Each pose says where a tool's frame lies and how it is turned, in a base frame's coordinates. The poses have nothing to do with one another.
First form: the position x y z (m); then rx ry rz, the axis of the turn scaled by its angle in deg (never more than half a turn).
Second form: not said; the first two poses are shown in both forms.
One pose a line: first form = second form
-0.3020 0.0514 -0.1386 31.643 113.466 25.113 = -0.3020 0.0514 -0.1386 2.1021 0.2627 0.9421 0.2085
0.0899 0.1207 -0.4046 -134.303 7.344 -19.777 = 0.0899 0.1207 -0.4046 2.3728 -0.9879 0.0540 -0.1455
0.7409 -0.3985 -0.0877 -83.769 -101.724 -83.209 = 0.7409 -0.3985 -0.0877 2.7201 -0.5375 -0.6527 -0.5339
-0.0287 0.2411 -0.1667 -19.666 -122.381 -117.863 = -0.0287 0.2411 -0.1667 2.9853 -0.1150 -0.7155 -0.6891
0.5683 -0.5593 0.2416 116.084 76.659 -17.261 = 0.5683 -0.5593 0.2416 2.4466 0.8281 0.5469 -0.1231
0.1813 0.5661 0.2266 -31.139 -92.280 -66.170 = 0.1813 0.5661 0.2266 2.0550 -0.2645 -0.7837 -0.5620
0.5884 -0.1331 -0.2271 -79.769 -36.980 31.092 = 0.5884 -0.1331 -0.2271 1.6277 -0.8553 -0.3965 0.3334
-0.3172 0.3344 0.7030 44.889 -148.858 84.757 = -0.3172 0.3344 0.7030 3.0906 0.2535 -0.8406 0.4786
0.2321 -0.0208 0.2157 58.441 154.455 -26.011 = 0.2321 -0.0208 0.2157 2.9178 0.3496 0.9239 -0.1556
